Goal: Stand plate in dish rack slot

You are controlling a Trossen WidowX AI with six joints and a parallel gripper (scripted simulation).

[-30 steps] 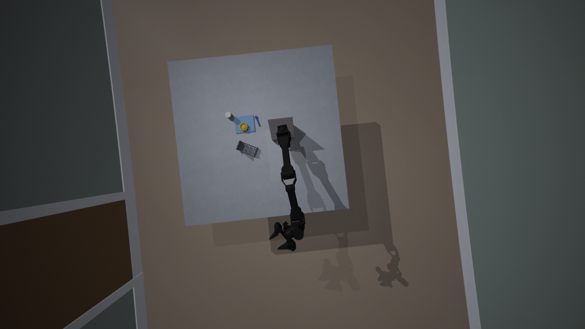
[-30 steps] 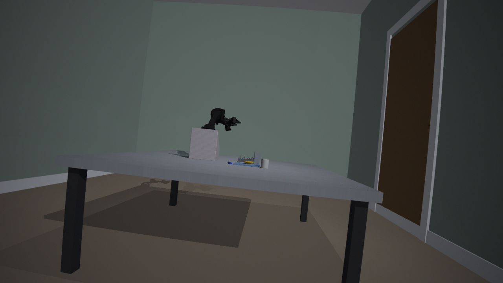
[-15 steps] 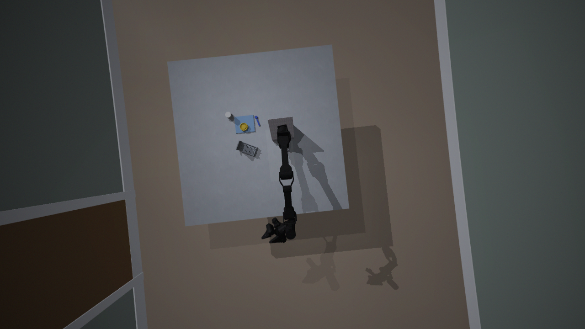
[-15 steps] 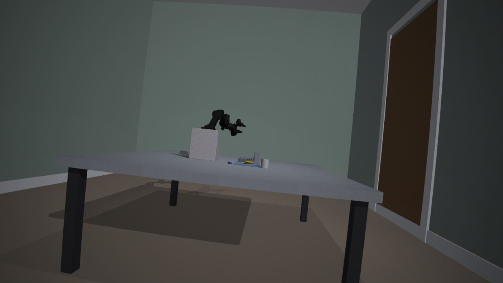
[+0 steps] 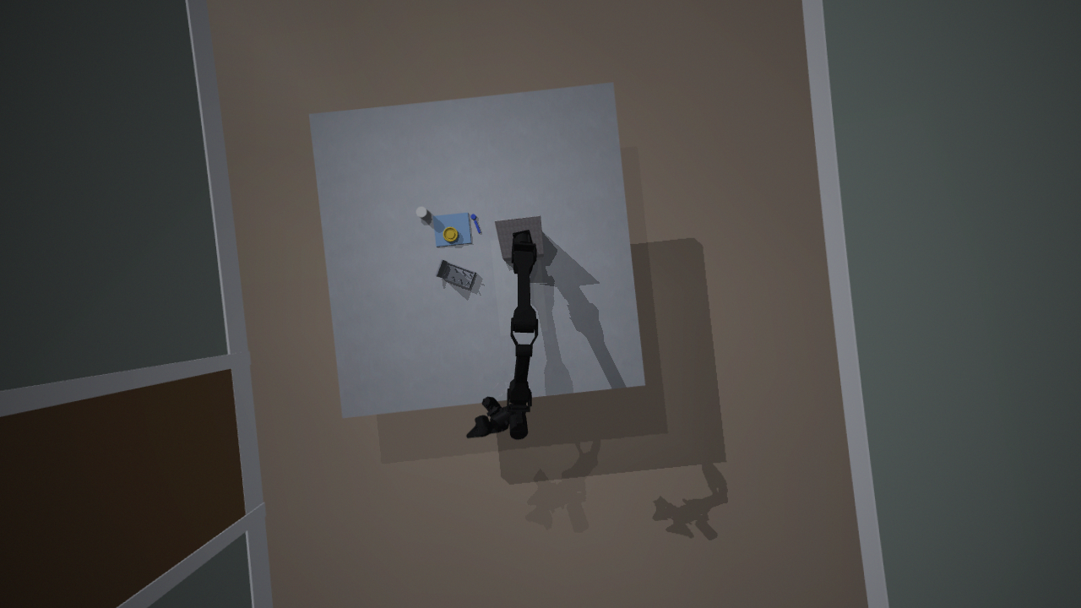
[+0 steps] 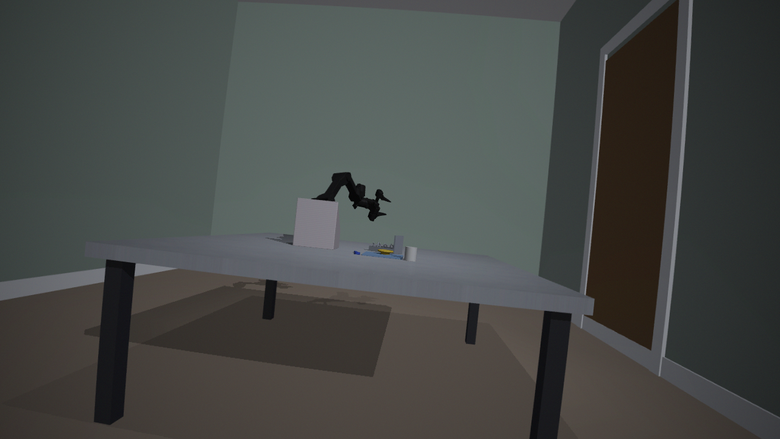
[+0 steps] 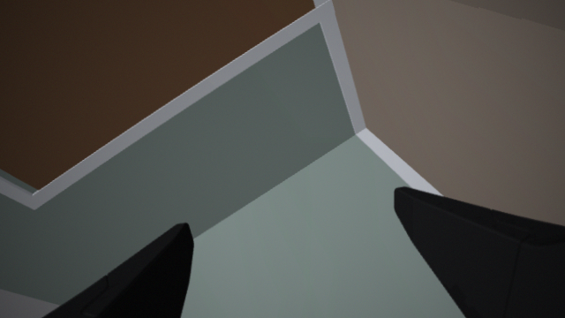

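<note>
Right now the yellow plate is 1 cm behind my gripper tip, 77 cm to the right of it and 20 cm below it. The rest, counted from my gripper tip: grey dish rack (1 cm behind, 60 cm to the right, 19 cm below); then blue spoon (12 cm behind, 81 cm to the right, 21 cm below); then blue mat (2 cm behind, 79 cm to the right, 22 cm below).
</note>
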